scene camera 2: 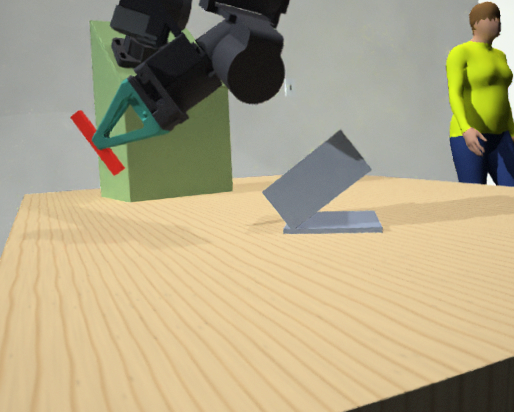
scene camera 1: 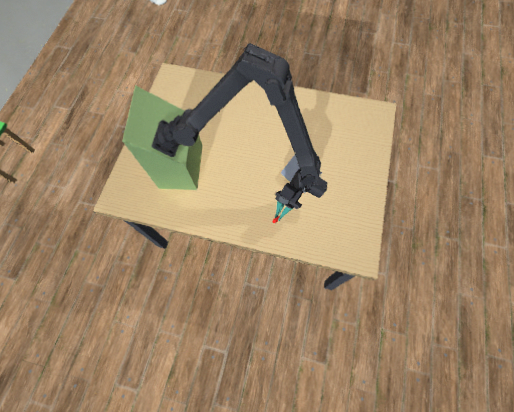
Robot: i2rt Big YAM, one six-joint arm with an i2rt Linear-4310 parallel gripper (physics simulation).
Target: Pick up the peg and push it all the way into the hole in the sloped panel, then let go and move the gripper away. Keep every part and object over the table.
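Places are measured from the arm's base along level axes (x back, y left, z down), in millimetres.
Pixels of known places: gripper, fingertip midpoint: (scene camera 2: 96, 144) (scene camera 1: 276, 219); arm's base at its link origin: (scene camera 2: 143, 58) (scene camera 1: 166, 139).
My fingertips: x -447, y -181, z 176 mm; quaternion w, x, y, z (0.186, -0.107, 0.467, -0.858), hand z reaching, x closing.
For each thing: its top centre in the pictures, then the offset to it from my fingertips. "spot": a spot on its surface instead. Level surfaces: height alone.
- red peg at its top centre: (scene camera 2: 95, 109) (scene camera 1: 277, 216) dx -1, dy +1, dz -39 mm
- grey-blue sloped panel at its top centre: (scene camera 2: 321, 131) (scene camera 1: 303, 165) dx -72, dy +252, dz -5 mm
- flat base at a spot on its surface: (scene camera 2: 345, 223) spot: dx -116, dy +251, dz +103 mm
- table at its surface level: dz +109 mm
The red peg (scene camera 1: 275, 220) (scene camera 2: 111, 159) is held up in the air, tilted, its lower end toward the right in scene camera 2. My gripper (scene camera 1: 278, 217) (scene camera 2: 98, 144) has teal fingers shut on the peg near its middle, above the table's front part. The grey-blue sloped panel (scene camera 1: 289, 169) (scene camera 2: 317, 180) stands on a flat base (scene camera 2: 345, 223) on the table, apart from the peg. In scene camera 1 the arm covers much of the panel. The hole does not show in either view.
A green block with a slanted top (scene camera 1: 172, 172) (scene camera 2: 180, 150) stands on the left side of the table (scene camera 1: 240, 165) (scene camera 2: 250, 300) and carries the arm's base. The table's front edge is near the peg in scene camera 1. A person (scene camera 2: 481, 90) stands beyond the table.
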